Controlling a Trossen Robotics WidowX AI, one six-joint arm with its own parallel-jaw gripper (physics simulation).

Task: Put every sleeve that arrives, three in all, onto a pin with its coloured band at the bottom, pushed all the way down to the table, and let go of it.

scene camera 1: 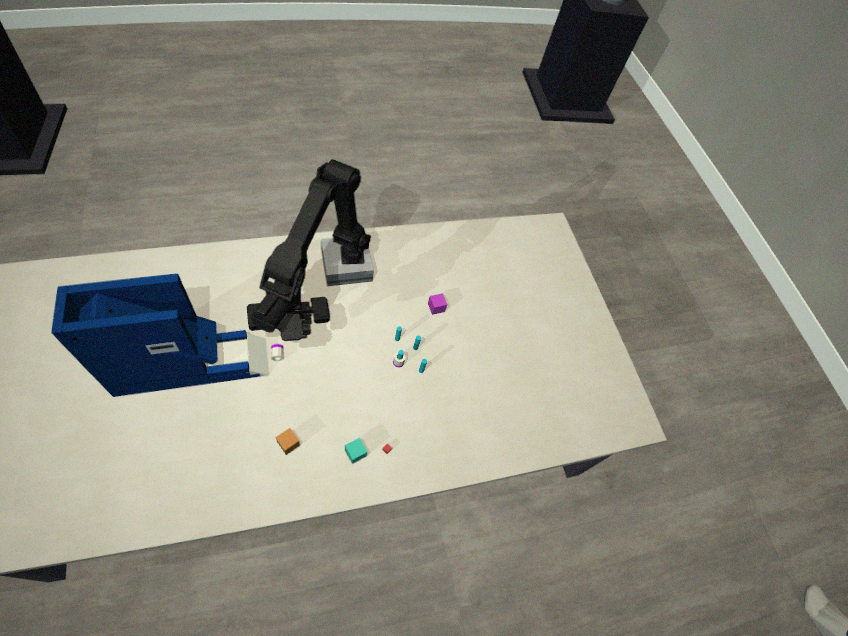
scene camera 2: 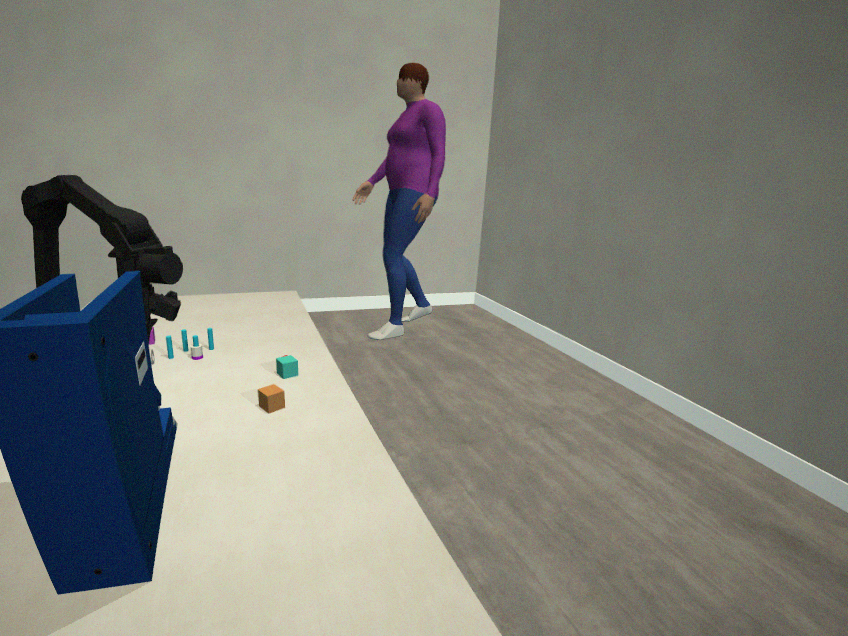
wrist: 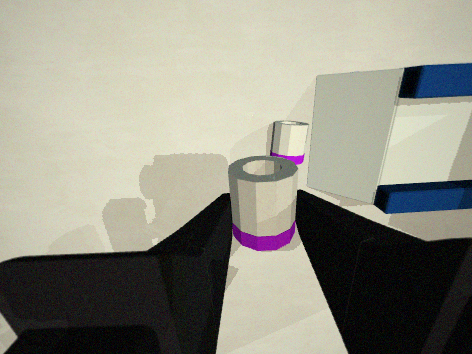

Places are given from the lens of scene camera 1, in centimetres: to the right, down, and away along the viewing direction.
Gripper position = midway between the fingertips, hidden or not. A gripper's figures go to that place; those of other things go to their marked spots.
gripper [scene camera 1: 289, 330]: -33, 3, 127
blue dispenser [scene camera 1: 138, 335]: -58, 4, 102
